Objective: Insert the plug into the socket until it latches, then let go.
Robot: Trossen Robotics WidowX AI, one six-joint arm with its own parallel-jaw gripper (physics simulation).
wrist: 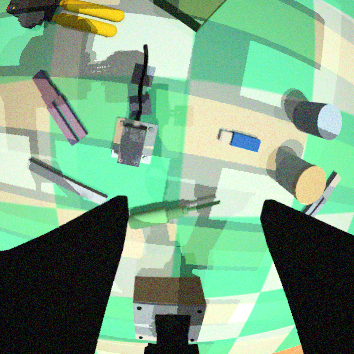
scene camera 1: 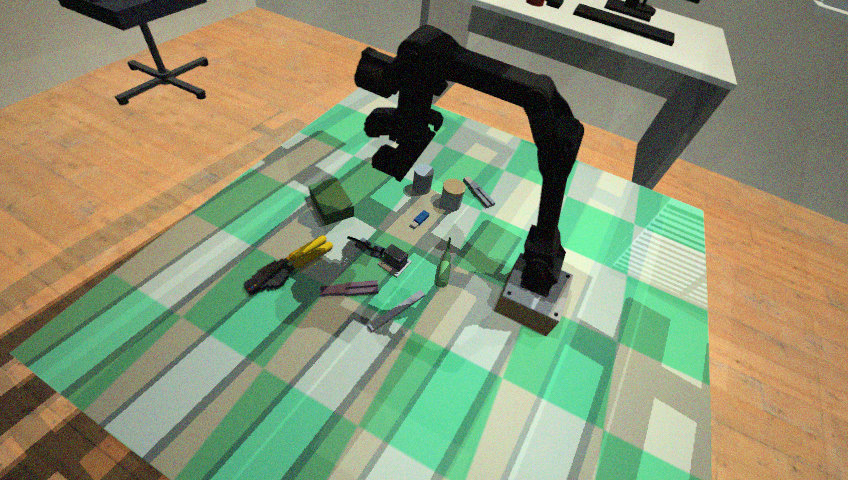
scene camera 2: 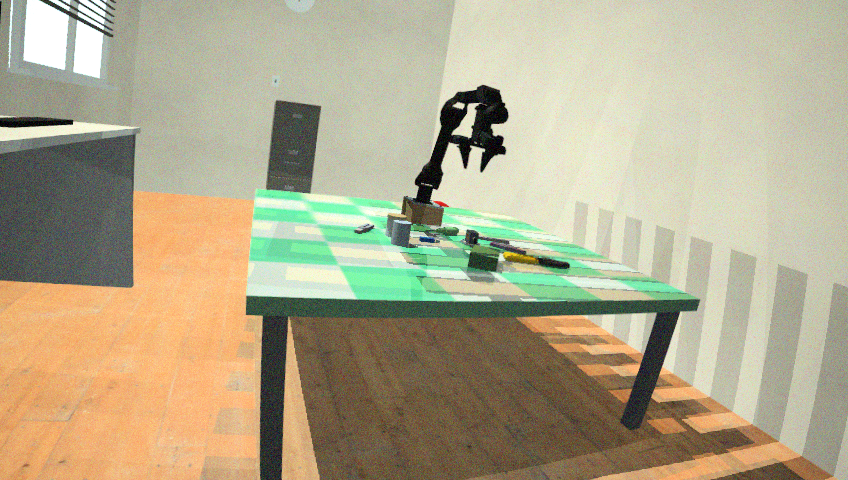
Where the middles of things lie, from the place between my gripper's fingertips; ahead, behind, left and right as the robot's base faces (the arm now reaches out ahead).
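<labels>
Grey bar [wrist: 33, 165]: from my hand, 250 mm below, 170 mm to the left, 80 mm behind. Green screwdriver [wrist: 154, 216]: 240 mm below my hand, 130 mm behind, 10 mm to the right. Socket [wrist: 133, 141]: 230 mm below my hand, 50 mm to the left, 20 mm behind. Cream cylinder [wrist: 305, 181]: my hand 220 mm above it, 220 mm to the left of it, 60 mm past it.
</labels>
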